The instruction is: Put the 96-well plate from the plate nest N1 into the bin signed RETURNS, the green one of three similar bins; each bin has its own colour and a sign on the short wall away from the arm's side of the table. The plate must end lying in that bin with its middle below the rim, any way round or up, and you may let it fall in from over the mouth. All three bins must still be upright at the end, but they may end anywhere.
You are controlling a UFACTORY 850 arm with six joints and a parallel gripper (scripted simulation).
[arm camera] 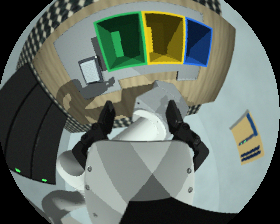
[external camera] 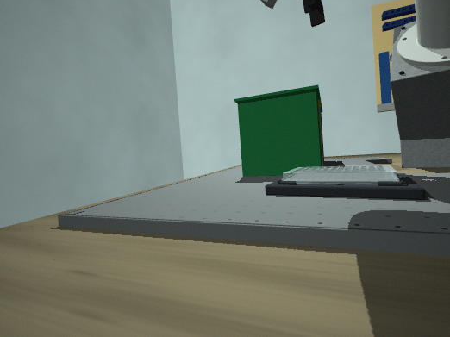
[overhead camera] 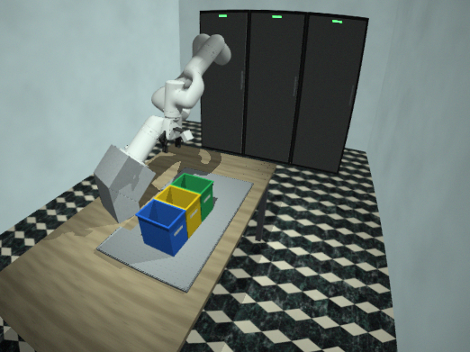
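The clear 96-well plate lies 1 cm behind my hand, 24 cm to the left of it and 35 cm below it. From my hand the other things lie so: blue bin: 8 cm ahead, 24 cm to the right, 27 cm below; then green bin: 9 cm ahead, 2 cm to the left, 27 cm below; then yellow bin: 8 cm ahead, 11 cm to the right, 27 cm below.
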